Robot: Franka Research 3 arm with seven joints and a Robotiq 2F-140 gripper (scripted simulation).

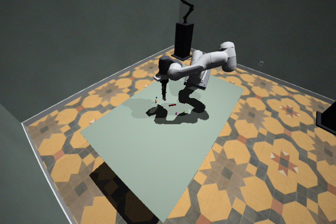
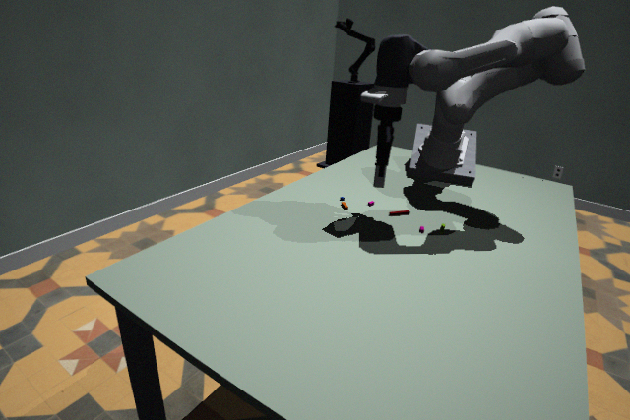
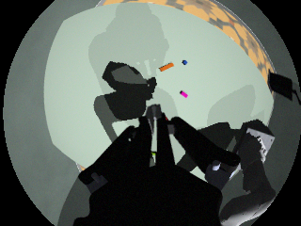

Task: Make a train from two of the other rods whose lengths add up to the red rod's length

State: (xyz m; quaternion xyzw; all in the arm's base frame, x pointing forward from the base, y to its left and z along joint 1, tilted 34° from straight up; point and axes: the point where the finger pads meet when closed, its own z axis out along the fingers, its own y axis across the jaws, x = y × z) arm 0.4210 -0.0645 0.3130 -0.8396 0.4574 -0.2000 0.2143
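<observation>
Right now the red rod is 130 mm below my hand, 70 mm behind it and 50 mm to the left of it. Also, from my hand: grey rod: 30 mm below; blue rod: 140 mm to the right, 130 mm below, 30 mm behind; orange rod: 130 mm below, 100 mm to the right, 10 mm ahead.
</observation>
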